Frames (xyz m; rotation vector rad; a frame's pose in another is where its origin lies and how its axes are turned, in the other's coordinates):
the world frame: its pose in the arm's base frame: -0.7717 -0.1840 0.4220 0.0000 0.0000 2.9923
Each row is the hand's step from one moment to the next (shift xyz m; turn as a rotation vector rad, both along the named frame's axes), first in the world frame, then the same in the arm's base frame.
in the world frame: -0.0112 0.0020 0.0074 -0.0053 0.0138 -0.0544
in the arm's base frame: 0.0108 -0.0036 0.0074 0.0032 -0.0144 -0.0544
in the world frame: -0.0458 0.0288 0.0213 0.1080 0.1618 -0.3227
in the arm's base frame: 0.0410 -0.0353 0.0213 -0.1309 -0.1439 -0.3227
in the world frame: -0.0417 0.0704 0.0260 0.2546 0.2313 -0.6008
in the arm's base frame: 0.0308 -0.0758 0.0260 -0.2862 -0.1909 -0.6008
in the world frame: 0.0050 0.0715 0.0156 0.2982 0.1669 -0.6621
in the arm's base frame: -0.0156 -0.0700 0.0156 -0.3197 -0.1207 -0.6621
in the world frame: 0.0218 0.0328 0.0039 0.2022 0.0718 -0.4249
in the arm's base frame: -0.0264 -0.0292 0.0039 -0.2106 -0.0409 -0.4249
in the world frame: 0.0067 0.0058 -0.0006 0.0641 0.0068 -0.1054
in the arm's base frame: -0.0075 -0.0047 -0.0006 -0.0644 0.0028 -0.1054
